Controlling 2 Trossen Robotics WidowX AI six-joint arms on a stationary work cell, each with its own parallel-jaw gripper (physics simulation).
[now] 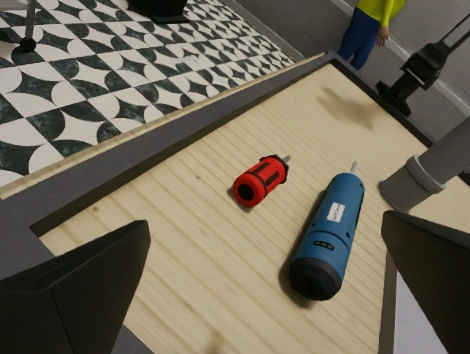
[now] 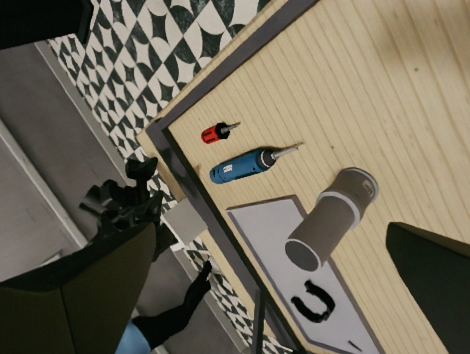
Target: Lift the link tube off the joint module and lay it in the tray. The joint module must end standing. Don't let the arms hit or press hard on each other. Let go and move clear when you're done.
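Frame: origin at the left arm's base, x right, y ahead, z up, level; millimetres.
Seen in the pictures: left gripper, fingertip midpoint: [image 1: 265, 227] [image 2: 158, 173]; right gripper, fingertip midpoint: [image 2: 270, 233]; left arm's base at its link origin: [image 2: 168, 234]; right arm's base at its link origin: [image 1: 395, 95].
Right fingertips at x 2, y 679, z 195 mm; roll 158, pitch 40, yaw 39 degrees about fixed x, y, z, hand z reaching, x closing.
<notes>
Offsets run from my right fingertips to a thing's top centre. Level surfaces: height alone.
The joint module {dy -181, dx +98, dz -234 mm} [image 1: 405, 187] [image 2: 361, 184] is a short grey cylinder standing upright on the table. The link tube {dy -181, dx +98, dz -137 mm} [image 1: 450, 150] [image 2: 322, 227] is a long grey cylinder upright on top of it, with a collar where they meet. The tray {dy -442, dx +257, dz -282 mm} [image 1: 414, 320] [image 2: 265, 217] is flat and light grey with a darker rim, beside the module. My left gripper [image 1: 265, 227] is open and empty, above the table; the tube is beyond its right finger. My right gripper [image 2: 270, 233] is open and empty; the tube's top end shows between its fingers, apart from both.
A blue electric screwdriver {dy -329, dx -22, dz -257 mm} [image 1: 327, 235] [image 2: 242, 166] and a red screwdriver {dy -346, dx -106, dz -268 mm} [image 1: 260, 181] [image 2: 215, 133] lie on the table {dz -298 mm} [image 1: 175, 235] [image 2: 320, 100]. A black open ring [image 2: 317, 305] lies in the tray. A raised dark rim [image 1: 165, 135] [image 2: 220, 80] edges the table. Black arm parts [image 2: 135, 200] show beyond it.
</notes>
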